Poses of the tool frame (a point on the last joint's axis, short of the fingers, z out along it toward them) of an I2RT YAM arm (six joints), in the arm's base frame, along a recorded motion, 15 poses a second.
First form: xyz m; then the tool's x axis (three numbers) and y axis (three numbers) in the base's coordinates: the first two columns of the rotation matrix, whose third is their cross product.
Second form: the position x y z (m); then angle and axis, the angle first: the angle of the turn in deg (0 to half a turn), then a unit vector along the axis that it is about. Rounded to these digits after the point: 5 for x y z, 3 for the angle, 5 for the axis.
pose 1, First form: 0.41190, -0.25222, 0.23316, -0.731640, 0.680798, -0.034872, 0.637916, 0.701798, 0.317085
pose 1, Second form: 0.41190, -0.25222, 0.23316, 171.416, 0.35959, 0.92199, 0.14366
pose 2, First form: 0.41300, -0.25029, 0.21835, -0.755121, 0.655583, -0.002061, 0.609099, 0.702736, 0.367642
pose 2, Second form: 0.41300, -0.25029, 0.21835, 172.382, 0.34431, 0.92234, 0.17533
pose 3, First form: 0.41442, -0.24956, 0.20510, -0.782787, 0.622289, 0.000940, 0.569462, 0.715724, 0.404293
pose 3, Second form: 0.41442, -0.24956, 0.20510, 172.242, 0.32328, 0.92586, 0.19566
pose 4, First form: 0.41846, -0.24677, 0.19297, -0.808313, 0.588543, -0.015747, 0.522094, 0.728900, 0.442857
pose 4, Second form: 0.41846, -0.24677, 0.19297, 171.090, 0.30059, 0.92932, 0.21452
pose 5, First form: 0.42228, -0.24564, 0.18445, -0.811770, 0.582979, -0.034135, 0.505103, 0.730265, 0.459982
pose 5, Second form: 0.42228, -0.24564, 0.18445, 169.863, 0.29494, 0.92955, 0.22122
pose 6, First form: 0.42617, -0.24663, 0.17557, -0.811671, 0.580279, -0.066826, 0.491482, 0.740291, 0.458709
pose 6, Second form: 0.42617, -0.24663, 0.17557, 168.160, 0.29056, 0.93207, 0.21639
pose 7, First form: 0.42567, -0.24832, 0.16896, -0.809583, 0.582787, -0.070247, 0.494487, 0.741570, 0.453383
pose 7, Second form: 0.42567, -0.24832, 0.16896, 168.036, 0.29202, 0.93240, 0.21298
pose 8, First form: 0.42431, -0.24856, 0.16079, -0.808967, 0.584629, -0.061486, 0.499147, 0.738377, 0.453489
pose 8, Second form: 0.42431, -0.24856, 0.16079, 168.483, 0.29380, 0.93159, 0.21407
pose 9, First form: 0.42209, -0.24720, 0.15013, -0.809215, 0.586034, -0.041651, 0.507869, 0.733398, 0.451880
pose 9, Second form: 0.42209, -0.24720, 0.15013, 169.565, 0.29639, 0.93037, 0.21578
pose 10, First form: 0.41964, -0.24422, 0.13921, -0.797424, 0.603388, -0.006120, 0.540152, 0.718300, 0.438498
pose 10, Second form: 0.41964, -0.24422, 0.13921, 171.462, 0.31029, 0.92648, 0.21297
